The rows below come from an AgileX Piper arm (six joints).
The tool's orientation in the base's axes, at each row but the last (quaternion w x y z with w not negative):
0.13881, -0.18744, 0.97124, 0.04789
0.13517, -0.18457, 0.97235, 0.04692
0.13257, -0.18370, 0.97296, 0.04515
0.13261, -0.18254, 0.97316, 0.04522
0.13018, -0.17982, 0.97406, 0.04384
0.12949, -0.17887, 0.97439, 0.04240
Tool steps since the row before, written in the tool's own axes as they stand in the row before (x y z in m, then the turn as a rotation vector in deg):
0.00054, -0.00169, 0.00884, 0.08, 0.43, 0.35
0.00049, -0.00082, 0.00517, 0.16, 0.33, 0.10
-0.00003, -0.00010, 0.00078, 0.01, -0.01, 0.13
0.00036, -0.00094, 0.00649, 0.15, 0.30, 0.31
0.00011, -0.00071, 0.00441, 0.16, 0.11, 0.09
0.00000, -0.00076, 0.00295, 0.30, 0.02, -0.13
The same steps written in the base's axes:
0.00238, -0.00047, -0.00868, -0.15, 0.42, -0.34
0.00114, -0.00020, -0.00513, -0.24, 0.26, -0.13
0.00025, 0.00002, -0.00075, 0.03, 0.01, -0.13
0.00159, -0.00011, -0.00637, -0.17, 0.27, -0.33
0.00121, -0.00012, -0.00430, -0.16, 0.06, -0.13
0.00097, -0.00033, -0.00287, -0.31, -0.10, 0.05

